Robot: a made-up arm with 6 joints. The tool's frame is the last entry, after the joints.
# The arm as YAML. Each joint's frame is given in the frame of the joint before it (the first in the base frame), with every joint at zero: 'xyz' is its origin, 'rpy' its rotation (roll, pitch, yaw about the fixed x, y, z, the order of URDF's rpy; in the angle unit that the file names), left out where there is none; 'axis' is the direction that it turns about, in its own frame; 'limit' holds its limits. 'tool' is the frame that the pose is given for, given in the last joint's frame.
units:
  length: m
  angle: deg
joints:
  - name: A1
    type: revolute
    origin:
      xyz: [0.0, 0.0, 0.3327]
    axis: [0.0, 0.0, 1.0]
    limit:
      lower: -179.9
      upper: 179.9
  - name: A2
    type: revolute
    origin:
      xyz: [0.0, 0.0, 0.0]
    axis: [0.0, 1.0, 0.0]
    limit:
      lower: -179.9
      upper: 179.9
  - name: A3
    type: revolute
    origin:
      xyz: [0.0, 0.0, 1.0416]
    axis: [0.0, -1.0, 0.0]
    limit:
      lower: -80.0
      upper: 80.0
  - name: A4
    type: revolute
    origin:
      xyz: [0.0, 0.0, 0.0]
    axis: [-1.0, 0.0, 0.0]
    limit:
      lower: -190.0
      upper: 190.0
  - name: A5
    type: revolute
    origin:
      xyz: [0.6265, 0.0, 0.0]
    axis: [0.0, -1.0, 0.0]
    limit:
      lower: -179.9
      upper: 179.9
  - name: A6
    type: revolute
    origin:
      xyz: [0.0, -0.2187, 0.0]
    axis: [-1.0, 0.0, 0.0]
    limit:
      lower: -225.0
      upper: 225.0
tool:
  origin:
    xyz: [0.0, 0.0, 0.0]
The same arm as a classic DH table. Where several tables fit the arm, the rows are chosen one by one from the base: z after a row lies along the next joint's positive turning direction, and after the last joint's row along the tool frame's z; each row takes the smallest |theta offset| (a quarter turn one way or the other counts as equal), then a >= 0, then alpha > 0; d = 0 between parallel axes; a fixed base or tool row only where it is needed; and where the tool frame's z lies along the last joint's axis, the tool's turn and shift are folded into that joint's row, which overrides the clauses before.
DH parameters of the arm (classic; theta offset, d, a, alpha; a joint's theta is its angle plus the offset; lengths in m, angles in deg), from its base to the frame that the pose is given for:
A1: 0 0.3327 0 -90
A2: -90 0 1.0416 180
A3: 0 0 0 -90
A4: 0 -0.6265 0 90
A5: 0 0.2187 0 -90
A6: 90 0 0 90
tool (fixed): -90 0 0 0
Joint limits (deg, base to tool): -179.9..179.9 -179.9..179.9 -80..80 -190..190 -179.9..179.9 -225..225

